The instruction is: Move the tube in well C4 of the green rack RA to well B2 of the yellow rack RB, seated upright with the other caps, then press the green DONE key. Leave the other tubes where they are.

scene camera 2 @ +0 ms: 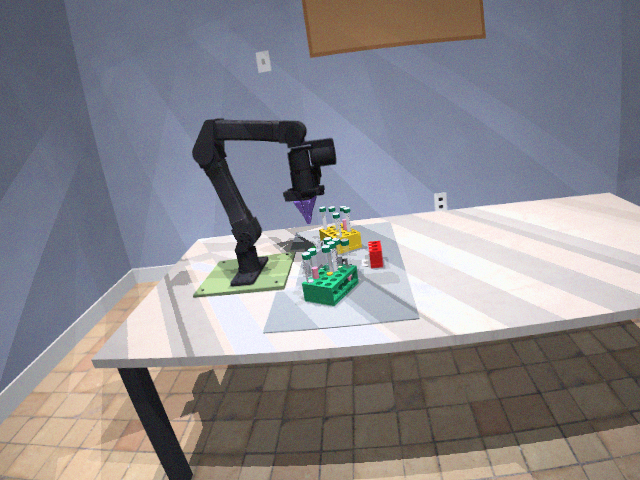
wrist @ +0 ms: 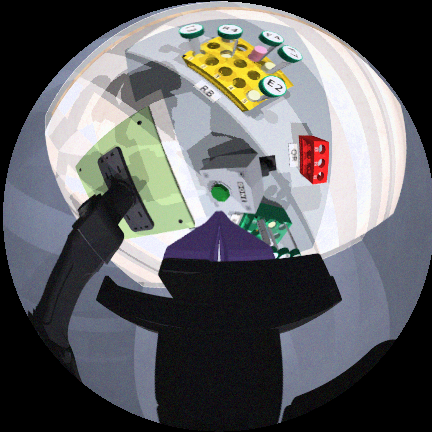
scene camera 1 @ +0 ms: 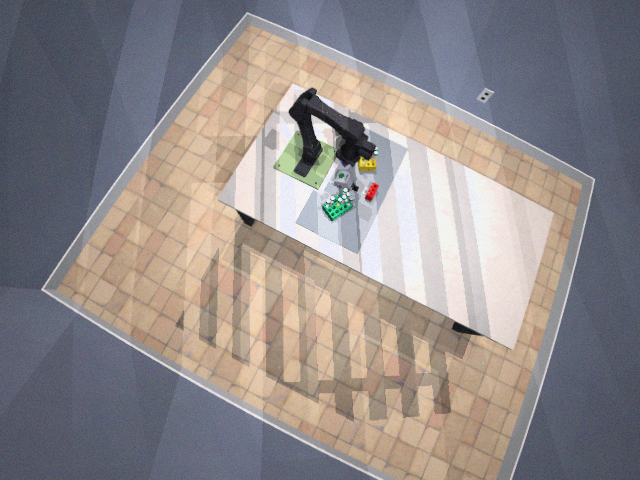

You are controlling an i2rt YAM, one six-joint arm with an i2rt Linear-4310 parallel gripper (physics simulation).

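Places are measured from the arm's base along level axes (x down, y ahead, z right), in centimetres.
Where they show: gripper, between the fingertips: (scene camera 2: 309, 223) (wrist: 218, 216) (scene camera 1: 344, 166); arm's base, origin of its link: (scene camera 2: 250, 272) (wrist: 124, 192) (scene camera 1: 308, 160).
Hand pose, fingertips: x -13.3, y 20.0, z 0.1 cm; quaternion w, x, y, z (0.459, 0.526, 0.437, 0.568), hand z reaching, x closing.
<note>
Things, the pixels of their top centre, and the offset from my fingertips. "*": a spot on its surface instead. Level surfaces: height alone.
- yellow rack RB, centre of its top: (wrist: 239, 63) (scene camera 2: 338, 230) (scene camera 1: 367, 155) dz -16.5, dx +8.8, dy +6.3 cm
- E2, a spot on its surface: (wrist: 273, 86) * dz -10.7, dx +1.2, dy +6.5 cm
- green rack RA, centre of its top: (wrist: 260, 242) (scene camera 2: 329, 274) (scene camera 1: 338, 205) dz +15.8, dx +8.8, dy +6.0 cm
- green DONE key, centre of its top: (wrist: 220, 195) (scene camera 1: 341, 174) dz +1.7, dx +6.3, dy +0.1 cm
- small red rack, centre of its top: (wrist: 321, 162) (scene camera 2: 374, 246) (scene camera 1: 372, 190) dz -0.4, dx +8.8, dy +17.5 cm
- small black block, a spot on its surface: (wrist: 268, 165) (scene camera 1: 355, 186) * dz +0.9, dx +12.3, dy +8.7 cm
- grey-blue mat, height of its surface: dx +13.8 cm
My gripper (scene camera 2: 309, 223) (wrist: 218, 216) is shut and empty, with its purple fingertips pointing down above the table, near the yellow rack. The yellow rack RB (scene camera 1: 367, 165) (scene camera 2: 353, 243) (wrist: 220, 83) holds several upright green-rimmed tubes; caps R4 (wrist: 230, 31) and E2 (wrist: 273, 86) are readable. The green rack RA (scene camera 1: 333, 217) (scene camera 2: 317, 295) (wrist: 274, 212) holds several tubes; my fingers and the gripper body partly hide it in the wrist view, and well C4 cannot be made out. The green DONE key (scene camera 1: 341, 176) (wrist: 220, 192) is on a grey box just beyond my fingertips in the wrist view.
A small red rack (scene camera 1: 371, 191) (scene camera 2: 375, 254) (wrist: 314, 160) stands beside the two larger racks. A small black block (scene camera 1: 354, 188) (wrist: 268, 165) is beside the grey box. The arm stands on a light green plate (scene camera 1: 289, 165) (scene camera 2: 222, 273) (wrist: 160, 185). A grey-blue mat (scene camera 2: 382, 304) lies under the racks.
</note>
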